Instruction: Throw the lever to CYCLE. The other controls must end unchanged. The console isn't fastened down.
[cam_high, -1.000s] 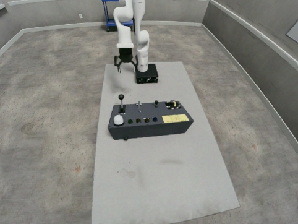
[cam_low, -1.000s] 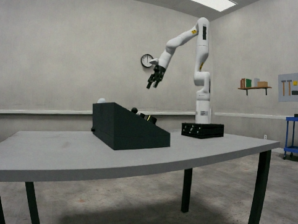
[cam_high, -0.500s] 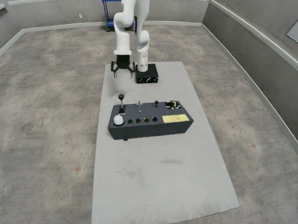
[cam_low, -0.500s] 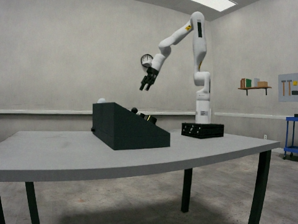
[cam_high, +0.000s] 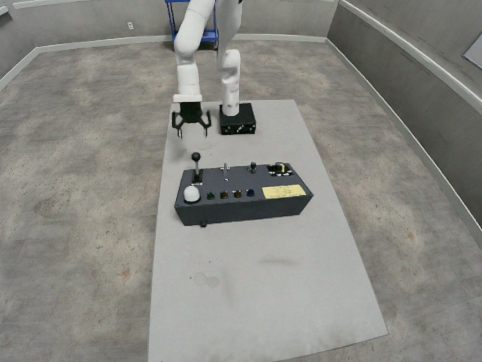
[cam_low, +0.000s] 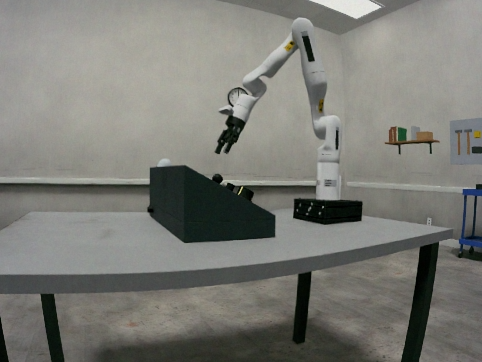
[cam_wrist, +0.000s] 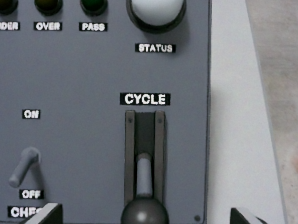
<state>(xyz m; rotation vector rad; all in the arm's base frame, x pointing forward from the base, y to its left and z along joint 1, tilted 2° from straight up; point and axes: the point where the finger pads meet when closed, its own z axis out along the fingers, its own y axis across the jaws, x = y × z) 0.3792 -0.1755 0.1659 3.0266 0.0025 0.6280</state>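
My hand is 5 cm short of the lever and 13 cm above it. The rest, counted from my hand: mode knob (7 cm ahead, 24 cm to the left, 14 cm below); check toggle (7 cm ahead, 12 cm to the left, 14 cm below); rotary dial (8 cm ahead, 36 cm to the left, 14 cm below).
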